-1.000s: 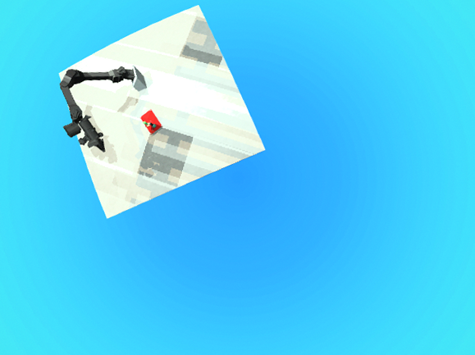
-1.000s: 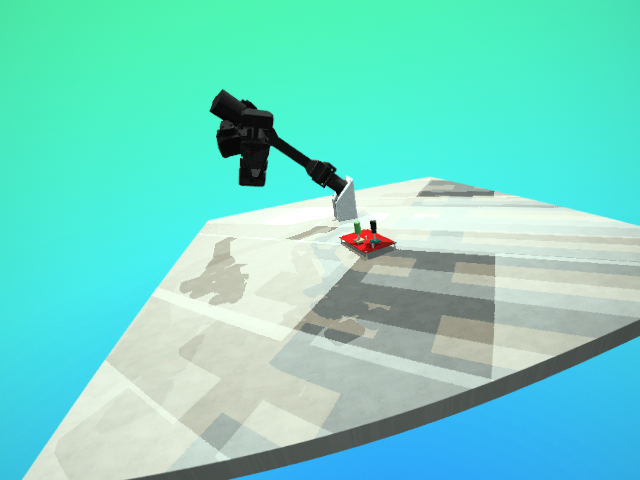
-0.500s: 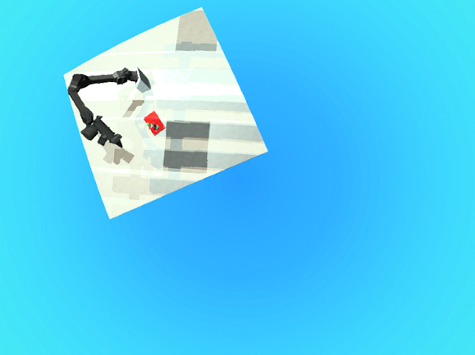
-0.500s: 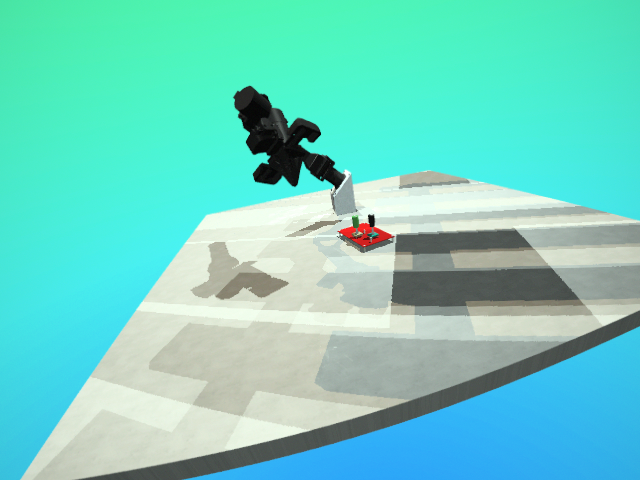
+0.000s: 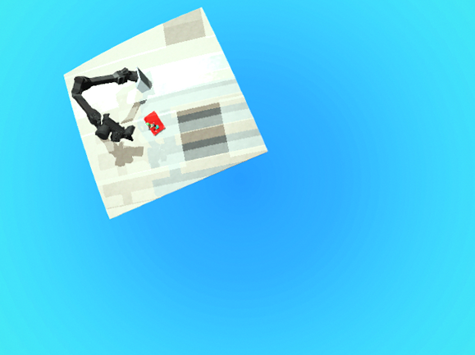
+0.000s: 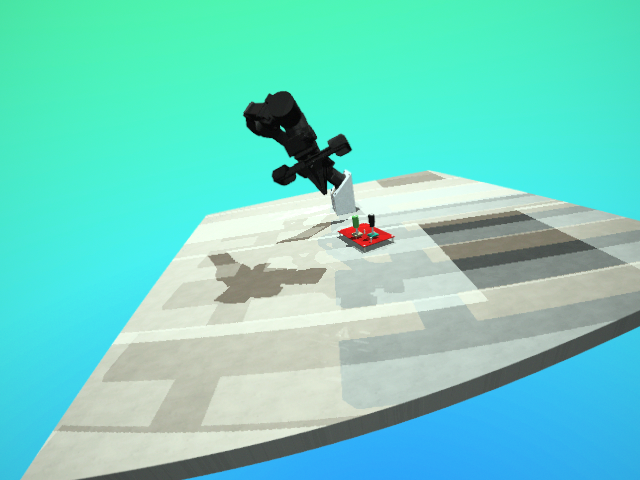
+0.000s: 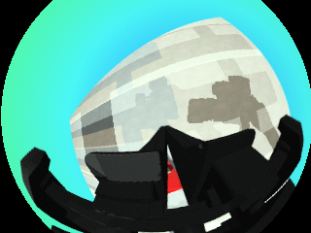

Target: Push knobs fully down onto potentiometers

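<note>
Now: the green knob 12 cm behind my gripper tip, 8 cm to the left of it and 12 cm below it. From my gripper tip the other things lie so: black knob 10 cm behind, 12 cm to the left, 11 cm below.
</note>
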